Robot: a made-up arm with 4 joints.
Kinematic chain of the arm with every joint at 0, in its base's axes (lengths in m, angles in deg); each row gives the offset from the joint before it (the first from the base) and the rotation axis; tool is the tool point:
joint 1: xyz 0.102 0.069 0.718 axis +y
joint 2: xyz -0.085 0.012 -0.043 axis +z
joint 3: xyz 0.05 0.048 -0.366 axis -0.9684 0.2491 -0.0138
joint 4: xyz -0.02 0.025 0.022 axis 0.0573 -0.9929 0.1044
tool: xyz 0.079 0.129 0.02
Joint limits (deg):
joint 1: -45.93..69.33
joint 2: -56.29..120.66
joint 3: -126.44..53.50
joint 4: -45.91..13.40
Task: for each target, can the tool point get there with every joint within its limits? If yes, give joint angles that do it. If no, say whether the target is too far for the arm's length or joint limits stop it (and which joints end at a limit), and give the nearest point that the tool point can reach.
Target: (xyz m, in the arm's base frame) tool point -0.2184 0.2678 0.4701
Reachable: yes | joints 59.22 -5.56 0.57 -21.39
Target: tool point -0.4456 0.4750 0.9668
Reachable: no: too far | nearest point -0.3712 0.2602 0.7962 | short by 0.284 m
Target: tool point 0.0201 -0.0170 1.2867
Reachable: no: joint limits stop it (at a limit: joint 1, joint 2, joint 4) | nearest point -0.2446 0.0766 0.8630 | short by 0.508 m
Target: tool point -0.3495 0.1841 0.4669
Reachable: yes | joints 27.08 93.29 6.73 -27.47
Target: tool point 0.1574 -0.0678 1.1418
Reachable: no: joint limits stop it (at a limit: joint 1, joint 2, joint 4) | nearest point -0.2088 0.0874 0.8356 | short by 0.502 m
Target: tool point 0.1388 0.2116 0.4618
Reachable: yes | joints -16.46 18.40 -54.71 -5.93
